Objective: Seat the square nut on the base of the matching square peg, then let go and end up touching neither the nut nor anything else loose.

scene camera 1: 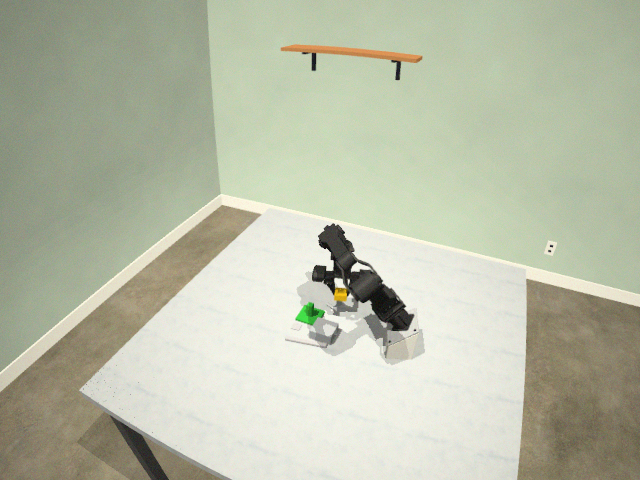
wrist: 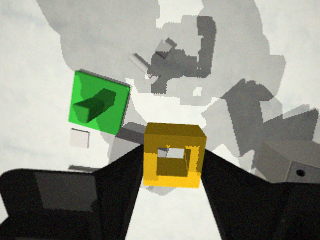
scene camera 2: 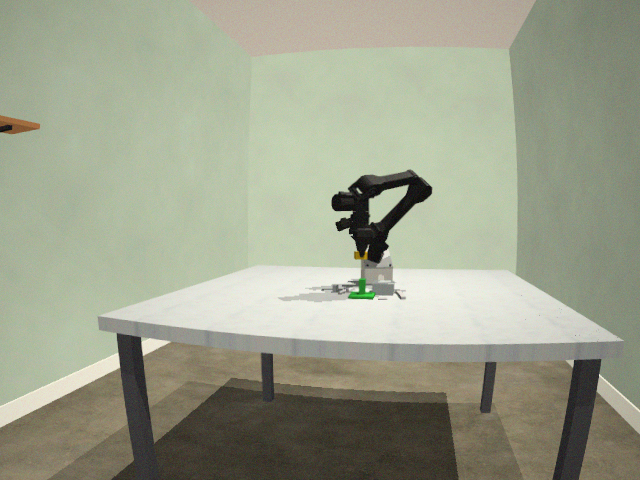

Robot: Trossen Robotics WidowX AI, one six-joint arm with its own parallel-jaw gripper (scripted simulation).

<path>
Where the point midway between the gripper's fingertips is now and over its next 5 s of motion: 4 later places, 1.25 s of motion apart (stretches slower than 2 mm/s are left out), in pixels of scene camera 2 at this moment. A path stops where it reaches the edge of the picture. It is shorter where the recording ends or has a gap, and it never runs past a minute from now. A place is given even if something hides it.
My gripper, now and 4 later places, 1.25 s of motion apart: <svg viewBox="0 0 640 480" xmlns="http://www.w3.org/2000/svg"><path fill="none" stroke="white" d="M360 256L360 261L362 273L362 276L362 278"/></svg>
</path>
